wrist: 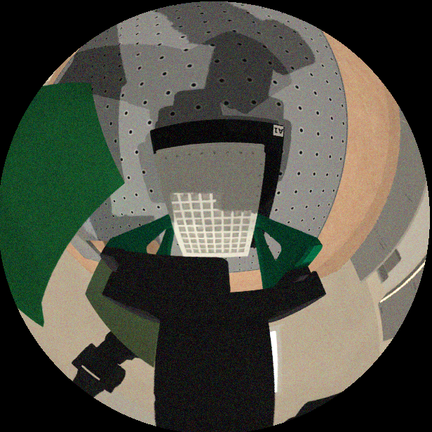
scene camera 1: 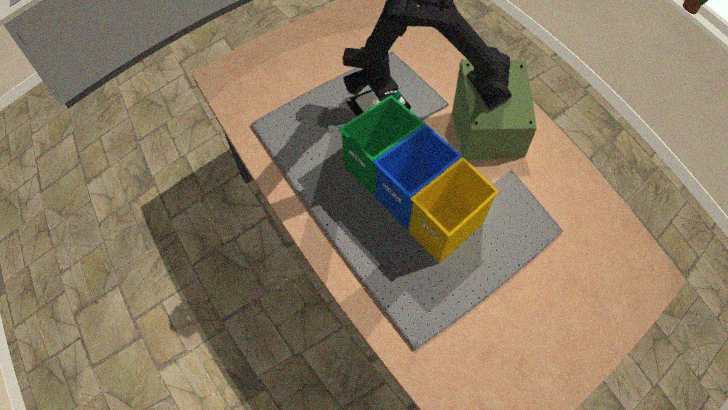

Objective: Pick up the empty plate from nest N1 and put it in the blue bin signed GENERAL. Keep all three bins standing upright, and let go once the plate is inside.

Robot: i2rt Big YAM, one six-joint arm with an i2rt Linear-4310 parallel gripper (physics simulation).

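Pixels of known places: arm's base, link origin: (scene camera 1: pixel 489 85).
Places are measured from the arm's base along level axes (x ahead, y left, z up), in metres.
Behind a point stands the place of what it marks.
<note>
The plate (wrist: pixel 210 172), greyish with a pale grid of wells, is between the green fingers of my gripper (wrist: pixel 213 217), which is shut on its two sides. It sits at or slightly above the black nest frame (wrist: pixel 217 131) marked A1. The plate covers the frame's left bar, while the far and right bars show. In the scene view my gripper (scene camera 1: pixel 391 96) @(x 0.224, y -0.211, z -0.178 m) is low behind the green bin and partly hidden by it. The blue bin (scene camera 1: pixel 417 157) @(x 0.258, y 0.037, z -0.145 m) stands upright in the middle of the row, with a small sign on its front too blurred to read.
The green bin (scene camera 1: pixel 382 127) @(x 0.296, y -0.089, z -0.132 m) (wrist: pixel 55 180) stands upright close beside my gripper. The yellow bin (scene camera 1: pixel 453 196) @(x 0.214, y 0.165, z -0.198 m) stands upright at the other end of the row. All are on the grey perforated board (scene camera 1: pixel 524 219) @(x 0.065, y 0.328, z -0.201 m). A green pedestal (scene camera 1: pixel 494 140) @(x 0.038, y 0.105, z -0.116 m) stands behind the bins, under the arm.
</note>
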